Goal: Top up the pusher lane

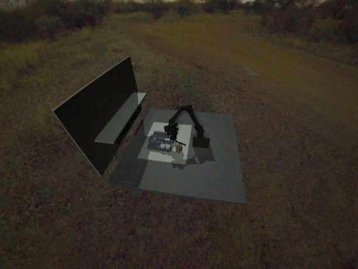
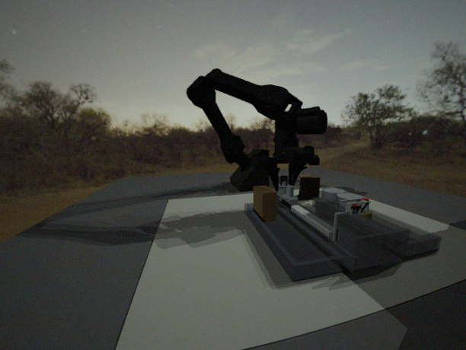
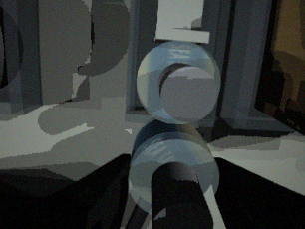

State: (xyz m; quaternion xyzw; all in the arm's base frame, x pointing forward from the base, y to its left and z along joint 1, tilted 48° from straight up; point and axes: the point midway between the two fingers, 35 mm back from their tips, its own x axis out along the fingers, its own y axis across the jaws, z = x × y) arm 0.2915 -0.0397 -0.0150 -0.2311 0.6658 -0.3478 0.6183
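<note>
Right now the black rod is 7 cm behind my gripper tip, 4 cm below it and 2 cm to the left of it. Also, from my gripper tip: shelf (54 cm ahead, 32 cm above, 8 cm to the right); then grey lane fixture (19 cm ahead, 3 cm below); then pusher plate (15 cm ahead, 1 cm to the left).
</note>
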